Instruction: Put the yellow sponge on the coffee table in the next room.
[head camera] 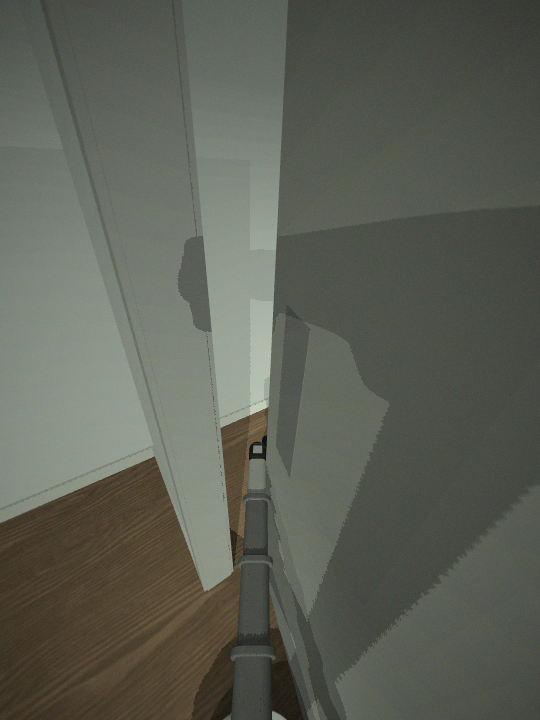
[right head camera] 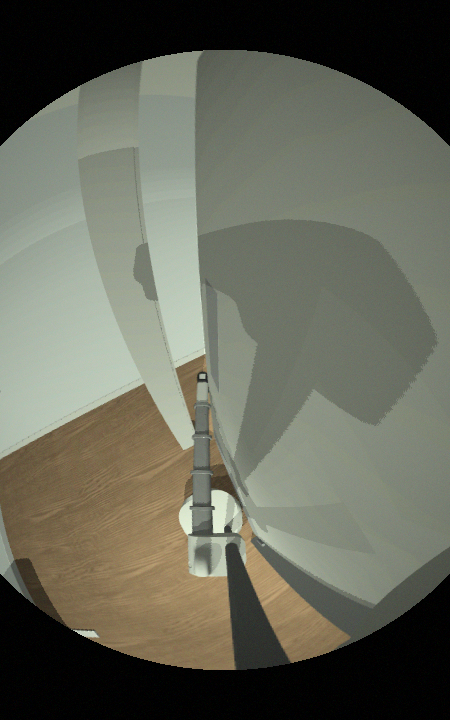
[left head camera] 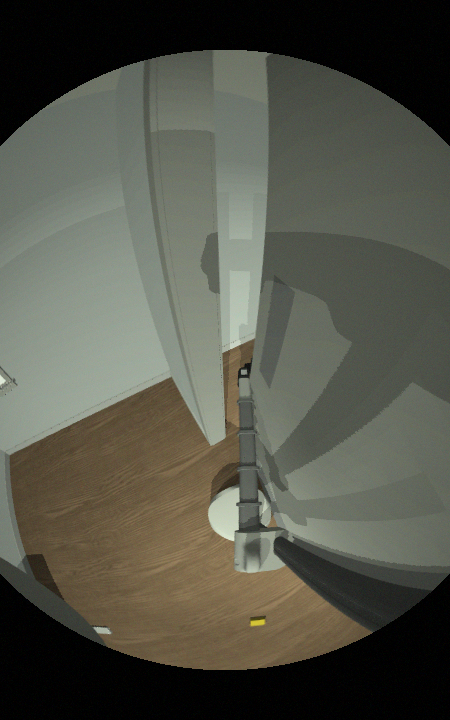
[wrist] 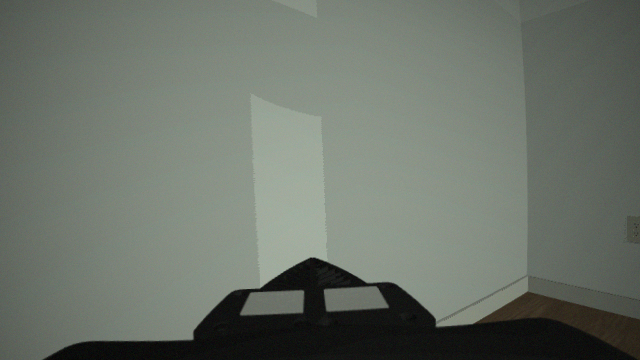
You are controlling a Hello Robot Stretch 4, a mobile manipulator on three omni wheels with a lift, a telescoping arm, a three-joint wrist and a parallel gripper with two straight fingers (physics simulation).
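A small yellow block, which looks like the sponge (left head camera: 257,621), lies on the wooden floor near the bottom of the left head view, behind the arm's base end and well away from the gripper. My gripper (wrist: 313,281) is shut, with nothing showing between its fingers, and faces a pale wall in the wrist view. In the head view, the arm (head camera: 255,529) reaches through a narrow gap, and its dark wrist end (head camera: 257,449) is partly hidden by the right-hand wall edge. The coffee table does not show in these views.
A pale upright wall end (head camera: 180,407) (left head camera: 196,318) stands close left of the arm. A large grey wall or panel (head camera: 406,325) (right head camera: 318,254) runs close along its right. A white flat item (left head camera: 102,630) (right head camera: 86,633) lies low left. An outlet (wrist: 634,230) is on the far right wall.
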